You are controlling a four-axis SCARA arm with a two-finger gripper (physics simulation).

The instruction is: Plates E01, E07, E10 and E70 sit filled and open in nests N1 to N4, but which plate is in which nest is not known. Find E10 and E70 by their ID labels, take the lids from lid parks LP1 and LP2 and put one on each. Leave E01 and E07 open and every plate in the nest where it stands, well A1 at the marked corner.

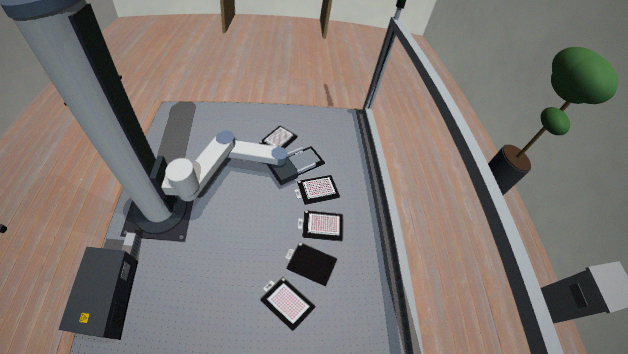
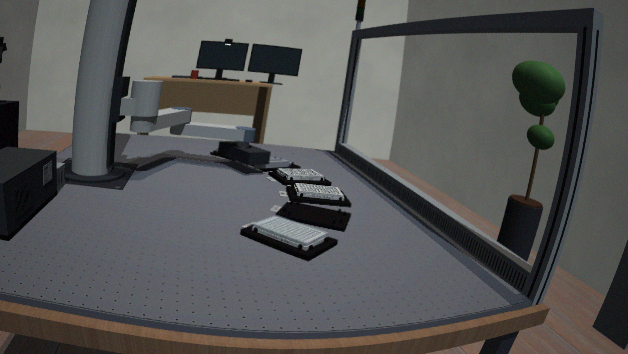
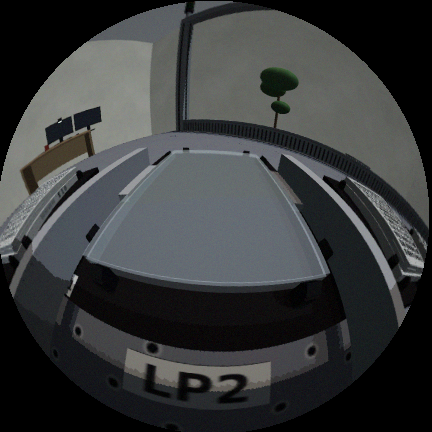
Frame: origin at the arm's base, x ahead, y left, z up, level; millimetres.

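Seen in the pictures: gripper, between the fingertips: [image 1: 308, 156] [image 2: 277, 159] [image 3: 212, 157]; arm's base, origin of its link: [image 1: 160, 209] [image 2: 91, 175].
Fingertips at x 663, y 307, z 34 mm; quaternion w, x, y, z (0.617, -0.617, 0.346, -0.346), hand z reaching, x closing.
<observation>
Offsets run from my fingertips to a thing's top centre. "*": to the spot under its first point.
My gripper [image 1: 310, 156] [image 3: 212, 157] is shut on a clear lid @[20 mm back, 12 mm right, 3 mm down] [image 3: 207, 230] at lid park LP2 @[20 mm back, 13 mm right, 2 mm down] [image 3: 210, 320]; its pads meet the lid's two long sides. The lid lies level between the park's corner posts. An open plate @[148 mm back, 118 mm left, 5 mm up] [image 1: 280, 136] is at the far end, another plate @[42 mm ahead, 177 mm right, 5 mm up] [image 1: 319, 189] [image 2: 301, 174] is on the near side of LP2, then a third plate @[53 mm ahead, 359 mm right, 5 mm up] [image 1: 323, 225] [image 2: 318, 191]. A bare black holder @[1 mm ahead, 526 mm right, 2 mm down] [image 1: 311, 264] [image 2: 314, 216] follows. The nearest plate @[94 mm back, 683 mm right, 7 mm up] [image 1: 288, 302] [image 2: 290, 232] looks covered by a clear lid. Plate ID labels are not readable.
Neighbouring plates @[* 136 mm back, 69 mm left, 3 mm up] [image 3: 30, 215] @[* 20 mm ahead, 155 mm right, 4 mm up] [image 3: 387, 220] stand close outside both fingers. The arm's column [image 1: 100, 120] [image 2: 97, 90] and a dark box @[* 749 mm back, 717 mm right, 94 mm up] [image 1: 100, 292] [image 2: 25, 185] are at the left. A framed barrier [image 1: 387, 220] [image 2: 430, 205] runs along the right side.
</observation>
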